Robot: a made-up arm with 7 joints.
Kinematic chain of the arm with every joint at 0, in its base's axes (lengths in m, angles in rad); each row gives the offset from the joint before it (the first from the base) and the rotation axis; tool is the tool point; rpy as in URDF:
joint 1: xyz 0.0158 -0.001 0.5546 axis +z
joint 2: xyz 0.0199 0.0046 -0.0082 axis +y
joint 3: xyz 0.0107 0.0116 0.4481 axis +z
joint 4: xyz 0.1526 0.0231 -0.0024 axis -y
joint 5: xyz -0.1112 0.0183 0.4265 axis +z
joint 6: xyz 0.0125 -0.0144 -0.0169 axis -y
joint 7: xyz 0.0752 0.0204 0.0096 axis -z
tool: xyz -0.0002 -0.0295 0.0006 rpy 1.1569 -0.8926 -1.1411
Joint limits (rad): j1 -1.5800..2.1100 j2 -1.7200..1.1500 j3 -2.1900..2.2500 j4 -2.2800..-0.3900 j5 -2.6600..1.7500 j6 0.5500..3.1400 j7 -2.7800..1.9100
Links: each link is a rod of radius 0.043 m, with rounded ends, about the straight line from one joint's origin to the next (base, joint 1, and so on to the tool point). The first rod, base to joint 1, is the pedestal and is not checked.
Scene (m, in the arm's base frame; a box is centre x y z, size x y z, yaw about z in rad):
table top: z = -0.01
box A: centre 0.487 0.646 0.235 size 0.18 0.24 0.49 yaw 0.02
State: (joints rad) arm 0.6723 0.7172 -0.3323 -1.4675 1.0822 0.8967 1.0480
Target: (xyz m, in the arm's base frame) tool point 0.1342 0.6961 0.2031
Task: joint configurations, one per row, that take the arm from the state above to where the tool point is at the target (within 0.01 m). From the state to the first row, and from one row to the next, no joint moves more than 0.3 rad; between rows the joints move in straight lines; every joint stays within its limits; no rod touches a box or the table.
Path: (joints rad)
1: 0.9413 0.6509 -0.4010 -1.2057 1.3048 0.9251 1.2078
2: 1.2103 0.5846 -0.4697 -0.9439 1.5274 0.9535 1.3675
3: 1.4793 0.5183 -0.5383 -0.6822 1.7500 0.9819 1.5273
4: 1.4126 0.6603 -0.3844 -0.9557 1.5825 0.9512 1.4033
5: 1.3459 0.8023 -0.2305 -1.2293 1.4150 0.9205 1.2793
6: 1.2792 0.9443 -0.0765 -1.5028 1.2475 0.8898 1.1553
7: 1.2125 1.0863 0.0774 -1.7764 1.0800 0.8591 1.0313

